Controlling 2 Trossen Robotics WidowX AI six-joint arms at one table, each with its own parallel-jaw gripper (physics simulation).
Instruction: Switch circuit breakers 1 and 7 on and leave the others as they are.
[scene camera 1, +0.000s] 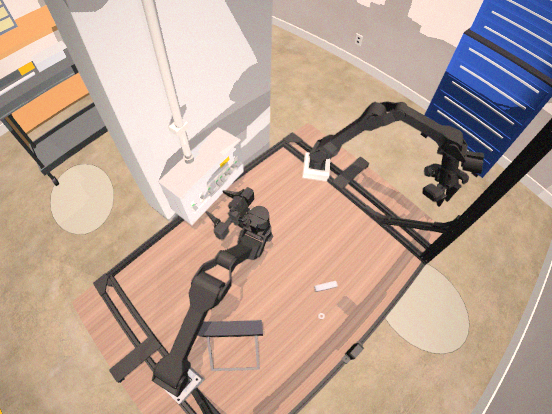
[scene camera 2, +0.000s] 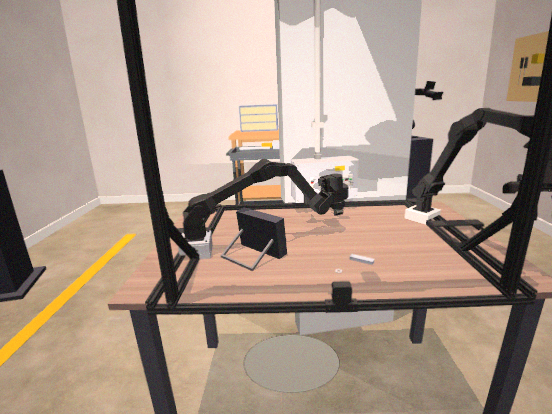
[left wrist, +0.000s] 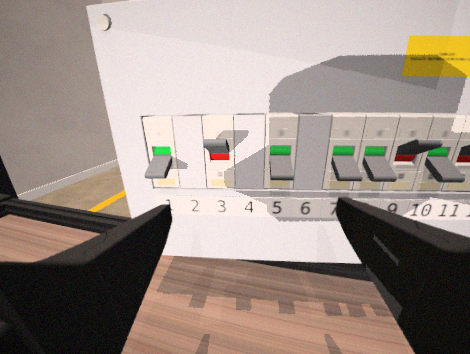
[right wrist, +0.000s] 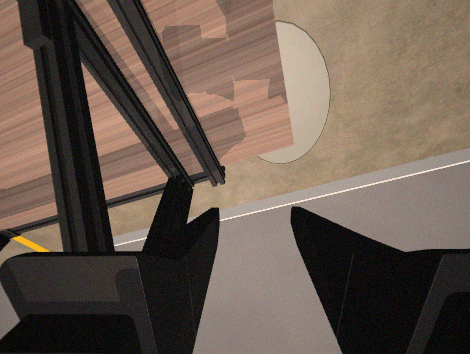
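Seen in the pictures: left gripper, fingertip midpoint: (scene camera 1: 214, 201) (scene camera 2: 319, 188) (left wrist: 252, 208); right gripper, fingertip midpoint: (scene camera 1: 442, 203) (scene camera 2: 544, 220) (right wrist: 254, 214); left arm's base, link origin: (scene camera 1: 177, 380) (scene camera 2: 195, 237); right arm's base, link origin: (scene camera 1: 317, 163) (scene camera 2: 423, 209).
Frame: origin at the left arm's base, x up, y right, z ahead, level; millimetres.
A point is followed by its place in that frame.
The white breaker box (scene camera 1: 199, 156) @(x 164, y -391, z 547 mm) (scene camera 2: 300, 167) @(x 147, y -321, z 421 mm) (left wrist: 190, 65) @(x 129, y -323, z 458 mm) stands at the table's far edge. In the left wrist view breaker 1 (left wrist: 159, 167) @(x 70, y -313, z 435 mm) and breaker 7 (left wrist: 345, 167) @(x 71, y -319, z 550 mm) both show green with their levers down. Breaker 5 (left wrist: 281, 165) @(x 72, y -318, z 512 mm) and breaker 8 (left wrist: 378, 167) @(x 71, y -320, z 569 mm) also show green, levers down. Breaker 3 (left wrist: 218, 150) @(x 80, y -318, z 473 mm) shows red, lever up; breaker 9 shows red too. My left gripper (scene camera 1: 218, 203) @(x 55, y -293, z 496 mm) (left wrist: 252, 208) @(x 55, y -293, z 496 mm) is open and empty in front of the box, below the breaker row; its finger partly covers the labels 7 and 8. My right gripper (right wrist: 254, 214) @(x 111, y 336, z 957 mm) is partly open and empty, far from the box.
A dark panel with a wire stand (scene camera 1: 231, 328) @(x 73, y 29, z 222 mm) (scene camera 2: 261, 232) @(x 21, y 51, z 222 mm) stands by the left arm's base. A small white bar (scene camera 1: 326, 286) @(x -46, y 157, z 525 mm) (scene camera 2: 361, 259) @(x -49, y 162, z 522 mm) and a small ring (scene camera 1: 321, 313) @(x -56, y 197, z 444 mm) lie on the table (scene camera 1: 300, 240) @(x -58, y -11, z 610 mm). A black frame post (scene camera 1: 492, 187) @(x 411, y 382, z 819 mm) (scene camera 2: 145, 150) @(x 340, y 302, z -28 mm) rises from the table's edge.
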